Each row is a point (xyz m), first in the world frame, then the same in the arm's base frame.
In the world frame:
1: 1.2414 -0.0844 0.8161
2: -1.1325 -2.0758 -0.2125
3: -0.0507 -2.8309 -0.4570
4: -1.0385 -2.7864 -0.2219
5: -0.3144 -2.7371 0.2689
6: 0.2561 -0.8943 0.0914
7: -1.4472 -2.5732 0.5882
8: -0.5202 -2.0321 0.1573
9: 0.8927 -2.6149 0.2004
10: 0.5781 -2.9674 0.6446
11: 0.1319 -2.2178 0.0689
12: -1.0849 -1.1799 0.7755
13: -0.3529 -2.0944 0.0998
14: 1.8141 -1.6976 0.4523
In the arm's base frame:
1: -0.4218 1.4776 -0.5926
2: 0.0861 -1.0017 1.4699
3: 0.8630 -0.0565 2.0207
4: 0.2832 -0.8814 2.1486
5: 0.0891 -0.0287 2.0957
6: 0.0554 0.3344 0.1931
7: -0.6454 -0.9616 2.1414
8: -0.0374 -0.2979 1.4150
9: 0.5609 1.0534 1.8071
10: 0.1211 0.9504 2.2724
11: 0.3188 0.2802 1.4951
12: -0.9874 -0.6285 0.7703
13: 0.0887 -0.1621 1.4435
14: 0.4659 1.9521 0.8390

